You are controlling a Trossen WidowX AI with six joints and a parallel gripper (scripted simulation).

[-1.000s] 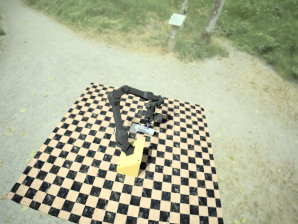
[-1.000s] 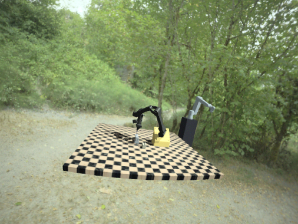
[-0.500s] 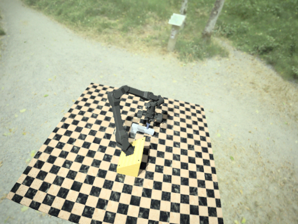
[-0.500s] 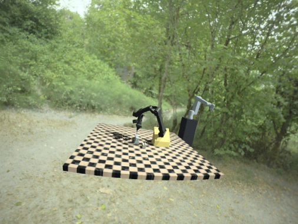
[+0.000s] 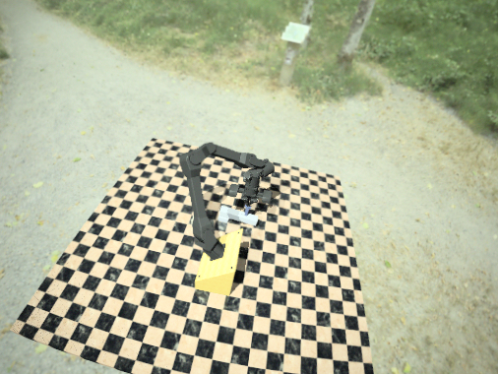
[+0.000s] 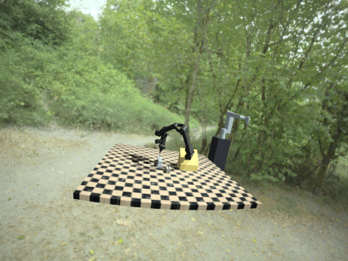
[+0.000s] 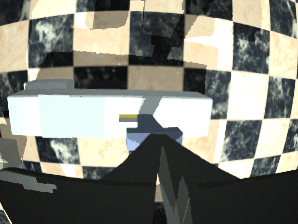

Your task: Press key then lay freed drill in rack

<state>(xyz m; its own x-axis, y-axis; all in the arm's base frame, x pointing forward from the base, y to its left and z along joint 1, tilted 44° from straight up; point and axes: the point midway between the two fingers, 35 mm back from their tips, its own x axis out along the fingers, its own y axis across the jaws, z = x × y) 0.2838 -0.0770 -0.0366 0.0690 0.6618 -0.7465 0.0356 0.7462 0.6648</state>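
The blue key lies 30 mm below my gripper tip. Also, from my gripper tip: grey rack: 210 mm to the left, 100 mm below, 70 mm behind; yellow drill: 70 mm below, 60 mm to the left; grey block: 80 mm below, 40 mm to the left.
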